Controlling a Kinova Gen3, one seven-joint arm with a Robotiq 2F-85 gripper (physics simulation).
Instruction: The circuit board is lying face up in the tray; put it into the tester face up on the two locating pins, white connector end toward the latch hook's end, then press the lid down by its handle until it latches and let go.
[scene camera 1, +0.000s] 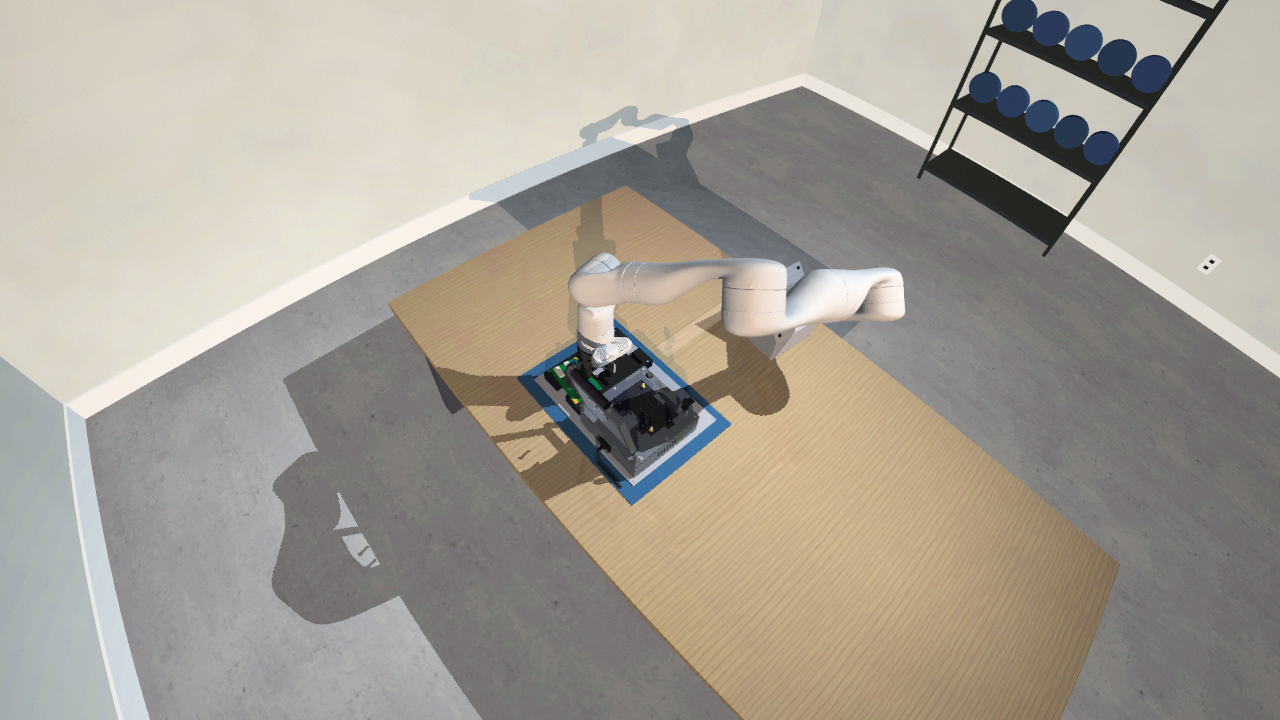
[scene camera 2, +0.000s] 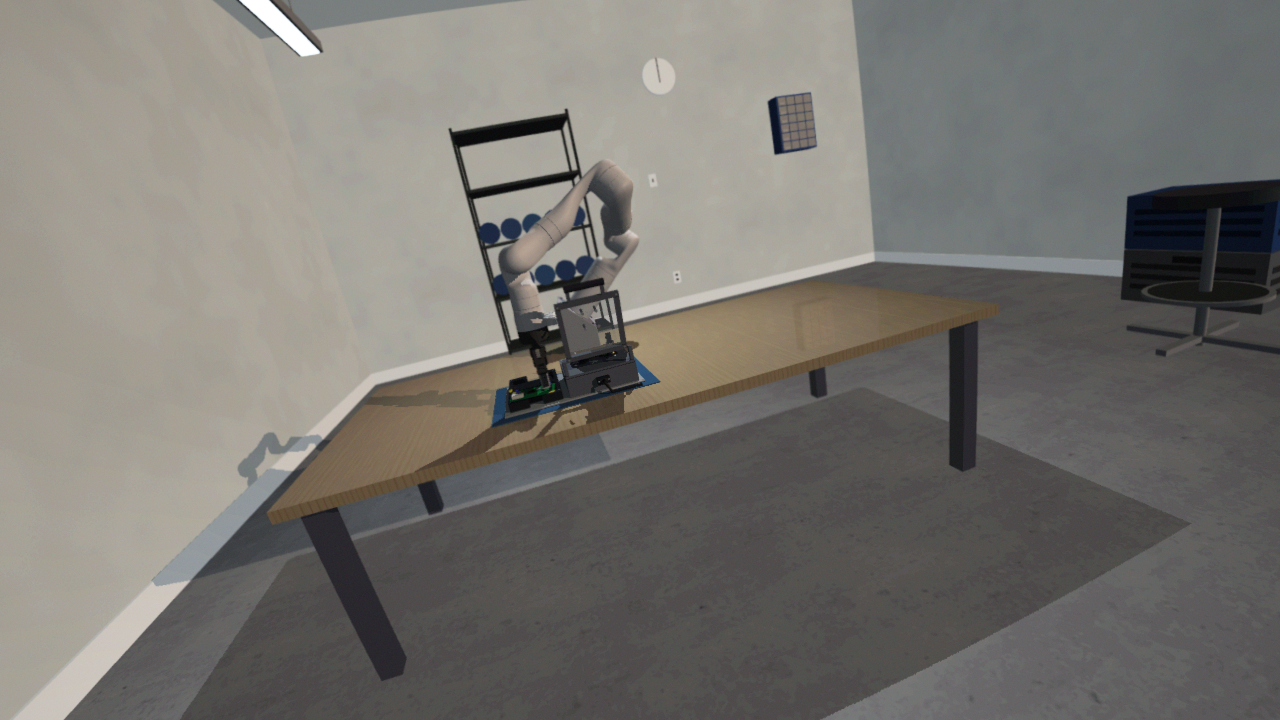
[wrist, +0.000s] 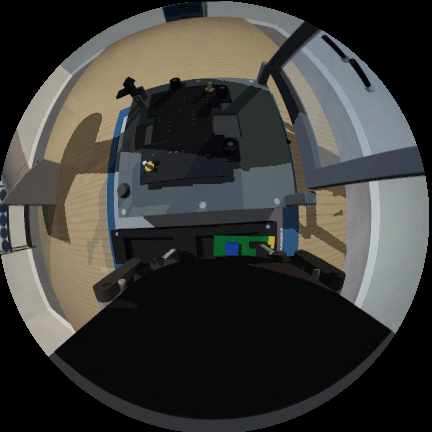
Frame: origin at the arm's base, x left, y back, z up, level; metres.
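Seen in the pictures: gripper, between the fingertips: (scene camera 1: 595, 381) (scene camera 2: 545, 382).
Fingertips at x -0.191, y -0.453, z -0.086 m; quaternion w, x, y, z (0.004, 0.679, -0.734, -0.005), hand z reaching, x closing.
Note:
A point is followed by its place in that frame.
The green circuit board (wrist: 238, 245) {x -0.185, y -0.478, z -0.092 m} (scene camera 1: 562, 375) {x -0.254, y -0.497, z -0.086 m} (scene camera 2: 535, 389) {x -0.221, y -0.464, z -0.092 m} lies in the black tray (wrist: 160, 241) {x -0.172, y -0.383, z -0.104 m}, at the near end of the grey tester (wrist: 201, 193) {x -0.126, y -0.447, z -0.062 m} (scene camera 1: 645, 425) {x -0.017, y -0.476, z -0.040 m} (scene camera 2: 599, 376) {x -0.067, y -0.543, z -0.081 m}. A blue part and a yellow part show on the board; my gripper body hides the rest. My gripper (wrist: 217, 255) {x -0.191, y -0.453, z -0.086 m} (scene camera 1: 597, 357) {x -0.191, y -0.453, z -0.086 m} (scene camera 2: 539, 369) {x -0.191, y -0.453, z -0.086 m} is open, with its fingers spread just above the tray and the board. Two yellow-collared locating pins (wrist: 148, 164) {x -0.094, y -0.404, z -0.048 m} (wrist: 208, 86) {x -0.008, y -0.468, z -0.047 m} stand bare in the tester's black nest. The latch hook (wrist: 130, 86) {x 0.002, y -0.386, z -0.024 m} is at the far end. The lid (wrist: 354, 169) {x -0.129, y -0.536, z 0.014 m} (scene camera 2: 582, 330) {x -0.085, y -0.559, z 0.043 m} stands open and upright.
The tester and tray sit on a blue mat (scene camera 1: 689, 452) {x 0.067, y -0.418, z -0.120 m} (scene camera 2: 646, 379) {x 0.045, y -0.552, z -0.120 m} on a long wooden table (scene camera 1: 850, 555) {x 0.466, y -0.360, z -0.122 m} (scene camera 2: 760, 330) {x 0.462, y -0.412, z -0.122 m}. A black shelf rack (scene camera 1: 993, 192) (scene camera 2: 507, 132) with blue discs stands by the wall behind the arm.

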